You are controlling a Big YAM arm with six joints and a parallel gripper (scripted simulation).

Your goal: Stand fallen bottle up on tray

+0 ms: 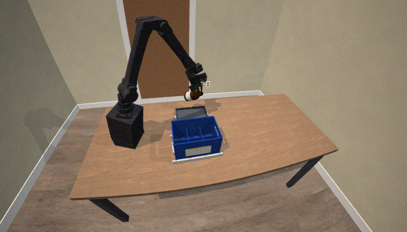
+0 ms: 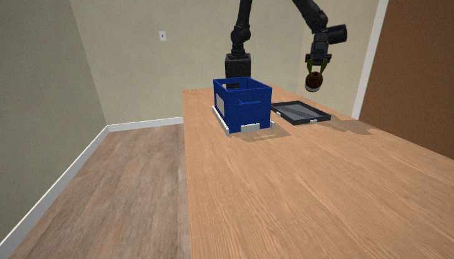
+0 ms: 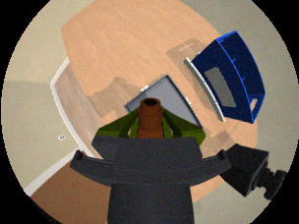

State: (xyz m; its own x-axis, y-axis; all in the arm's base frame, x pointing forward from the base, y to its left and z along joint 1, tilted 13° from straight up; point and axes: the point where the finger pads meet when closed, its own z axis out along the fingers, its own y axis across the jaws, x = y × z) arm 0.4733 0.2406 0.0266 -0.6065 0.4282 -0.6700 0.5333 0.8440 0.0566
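Now: the brown bottle 4 cm behind my hand, 3 cm to the left of it and 2 cm below it. Also, from my hand: dark grey tray: 6 cm behind, 3 cm to the right, 18 cm below; blue crate: 6 cm behind, 33 cm to the right, 11 cm below.
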